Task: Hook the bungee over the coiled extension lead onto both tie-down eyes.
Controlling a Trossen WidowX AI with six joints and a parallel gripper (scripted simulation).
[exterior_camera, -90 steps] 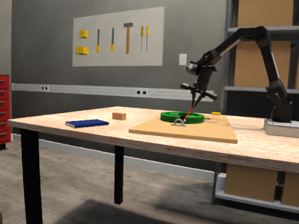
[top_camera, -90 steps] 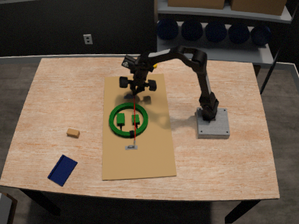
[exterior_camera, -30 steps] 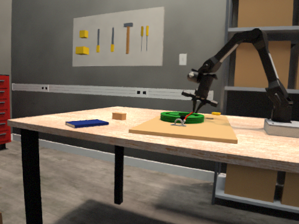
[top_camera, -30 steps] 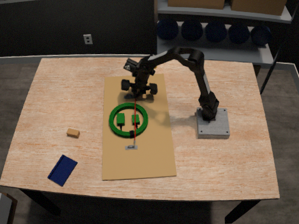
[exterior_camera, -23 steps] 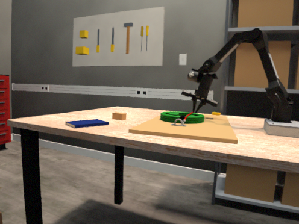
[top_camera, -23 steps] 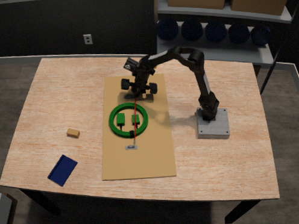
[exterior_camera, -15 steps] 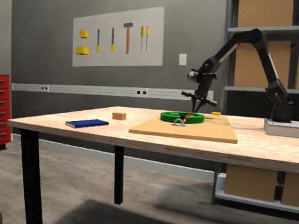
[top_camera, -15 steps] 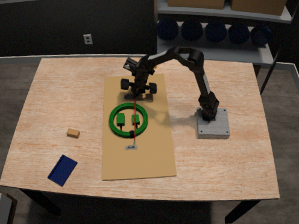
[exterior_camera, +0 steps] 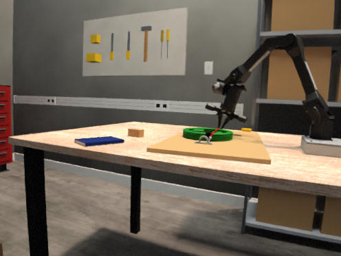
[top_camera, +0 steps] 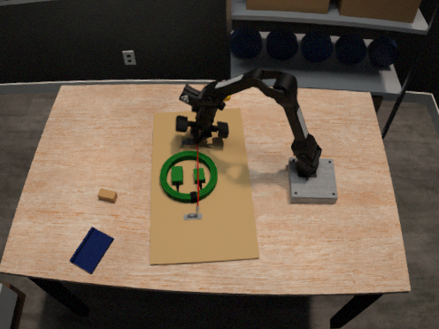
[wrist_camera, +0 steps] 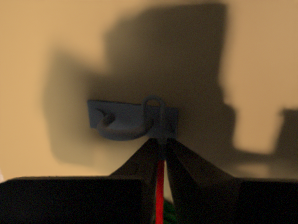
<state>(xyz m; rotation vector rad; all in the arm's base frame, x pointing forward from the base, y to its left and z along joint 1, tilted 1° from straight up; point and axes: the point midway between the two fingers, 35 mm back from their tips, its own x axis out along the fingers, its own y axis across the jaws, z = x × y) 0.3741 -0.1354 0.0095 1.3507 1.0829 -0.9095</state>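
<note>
Right now my hand is 30 mm short of the coiled extension lead, 150 mm to the right of it and 30 mm above it. Also, from my hand: tan block (310 mm ahead, 220 mm to the left, 40 mm below); then yellow disc (90 mm behind, 250 mm to the right, 50 mm below); then blue book (340 mm ahead, 420 mm to the left, 50 mm below).
</note>
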